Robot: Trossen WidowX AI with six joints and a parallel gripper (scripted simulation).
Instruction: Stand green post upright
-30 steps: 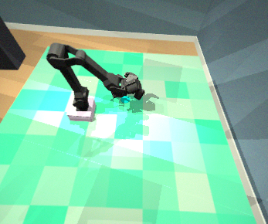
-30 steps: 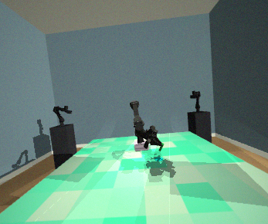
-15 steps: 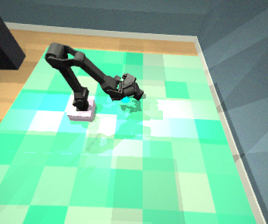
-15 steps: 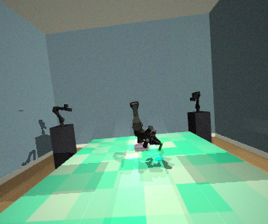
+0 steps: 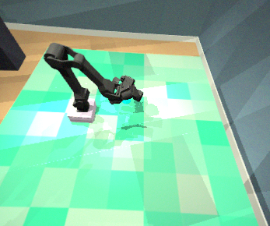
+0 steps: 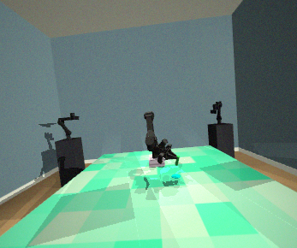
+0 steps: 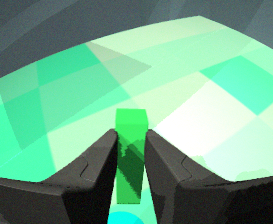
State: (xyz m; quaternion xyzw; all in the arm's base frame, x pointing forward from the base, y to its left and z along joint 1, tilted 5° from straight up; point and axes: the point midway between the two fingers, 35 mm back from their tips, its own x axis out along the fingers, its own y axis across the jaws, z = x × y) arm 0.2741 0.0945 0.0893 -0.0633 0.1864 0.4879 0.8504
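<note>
The cyan circle is 140 mm below my gripper tip, 40 mm behind it and 10 mm to the right of it. Also, from my gripper tip: green post: 20 mm below.
</note>
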